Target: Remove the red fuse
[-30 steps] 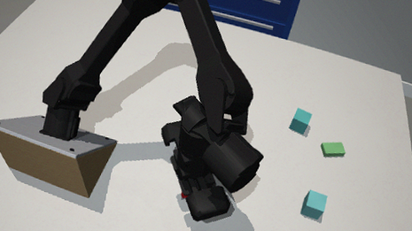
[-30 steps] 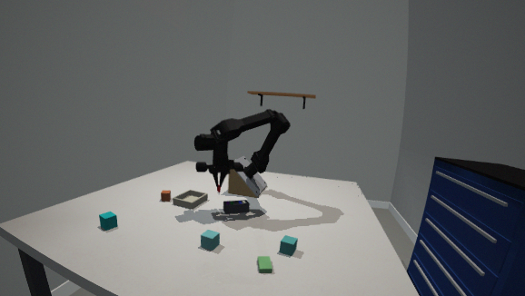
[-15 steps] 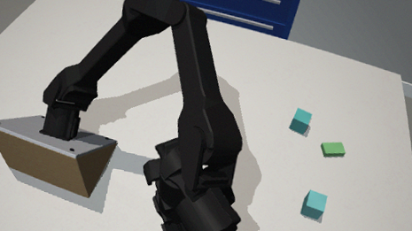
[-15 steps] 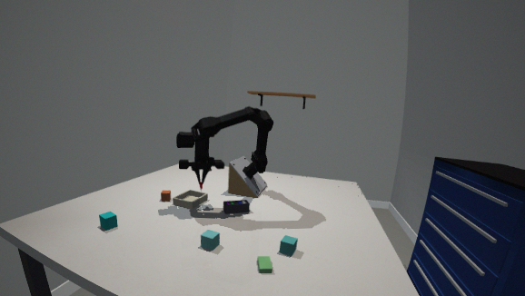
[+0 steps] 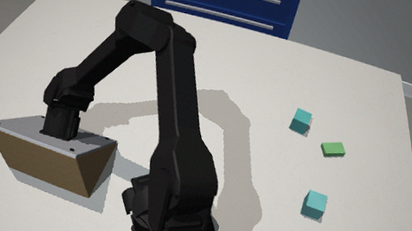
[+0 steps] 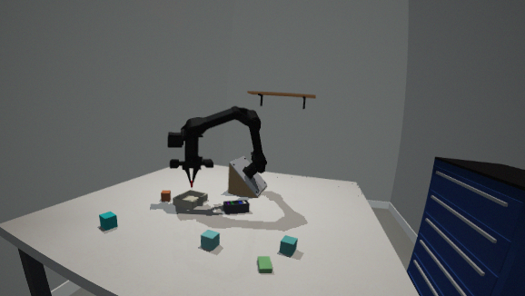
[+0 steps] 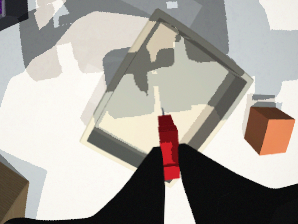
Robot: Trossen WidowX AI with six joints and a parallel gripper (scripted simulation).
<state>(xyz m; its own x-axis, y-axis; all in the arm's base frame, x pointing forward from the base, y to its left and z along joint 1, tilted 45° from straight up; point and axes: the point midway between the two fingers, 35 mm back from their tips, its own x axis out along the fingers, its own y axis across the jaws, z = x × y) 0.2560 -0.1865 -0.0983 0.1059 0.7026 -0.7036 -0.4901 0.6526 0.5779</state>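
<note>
The red fuse is 10 mm below my gripper tip. Round my gripper tip: orange cube (20 mm ahead, 120 mm to the right, 70 mm below); green block (370 mm ahead, 380 mm to the left, 80 mm below); grey tray (90 mm below).
</note>
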